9 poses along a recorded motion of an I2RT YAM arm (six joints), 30 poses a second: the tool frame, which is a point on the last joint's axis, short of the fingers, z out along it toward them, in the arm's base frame.
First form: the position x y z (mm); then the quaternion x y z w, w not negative.
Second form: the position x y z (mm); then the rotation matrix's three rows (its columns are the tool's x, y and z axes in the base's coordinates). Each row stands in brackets. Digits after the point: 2 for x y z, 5 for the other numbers.
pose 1, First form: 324.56 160.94 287.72 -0.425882 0.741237 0.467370 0.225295
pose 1, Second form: [324.56 160.94 287.72], [[-0.53573 -0.84195 -0.06409], [-0.42077 0.20038 0.88476], [-0.73208 0.50097 -0.46162]]
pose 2, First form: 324.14 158.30 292.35 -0.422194 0.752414 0.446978 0.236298
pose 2, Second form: [324.14 158.30 292.35], [[-0.53183 -0.84657 -0.02183], [-0.42409 0.24393 0.87215], [-0.73301 0.47310 -0.48875]]
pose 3, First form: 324.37 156.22 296.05 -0.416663 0.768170 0.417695 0.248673
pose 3, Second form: [324.37 156.22 296.05], [[-0.52911 -0.84787 0.03397], [-0.43240 0.30385 0.84895], [-0.73012 0.43450 -0.52739]]
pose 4, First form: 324.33 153.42 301.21 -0.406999 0.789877 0.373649 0.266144
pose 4, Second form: [324.33 153.42 301.21], [[-0.52704 -0.84185 0.11629], [-0.44407 0.38948 0.80691], [-0.72459 0.37363 -0.57911]]
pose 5, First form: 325.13 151.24 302.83 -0.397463 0.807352 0.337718 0.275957
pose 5, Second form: [325.13 151.24 302.83], [[-0.53174 -0.82818 0.17713], [-0.45539 0.45594 0.76468], [-0.71405 0.32595 -0.61959]]
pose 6, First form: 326.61 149.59 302.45 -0.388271 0.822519 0.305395 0.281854
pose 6, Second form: [326.61 149.59 302.45], [[-0.53961 -0.81087 0.22651], [-0.46657 0.51196 0.72126], [-0.70081 0.28352 -0.65458]]
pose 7, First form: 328.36 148.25 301.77 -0.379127 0.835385 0.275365 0.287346
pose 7, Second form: [328.36 148.25 301.77], [[-0.54739 -0.79168 0.27129], [-0.47518 0.56087 0.67795], [-0.68889 0.24219 -0.68321]]
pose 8, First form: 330.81 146.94 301.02 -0.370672 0.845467 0.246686 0.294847
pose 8, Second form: [330.81 146.94 301.02], [[-0.55134 -0.77225 0.31569], [-0.48131 0.60350 0.63571], [-0.68145 0.19855 -0.70442]]
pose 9, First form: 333.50 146.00 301.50 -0.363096 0.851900 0.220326 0.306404
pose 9, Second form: [333.50 146.00 301.50], [[-0.54856 -0.75366 0.36205], [-0.48363 0.63924 0.59790], [-0.68205 0.15288 -0.71515]]
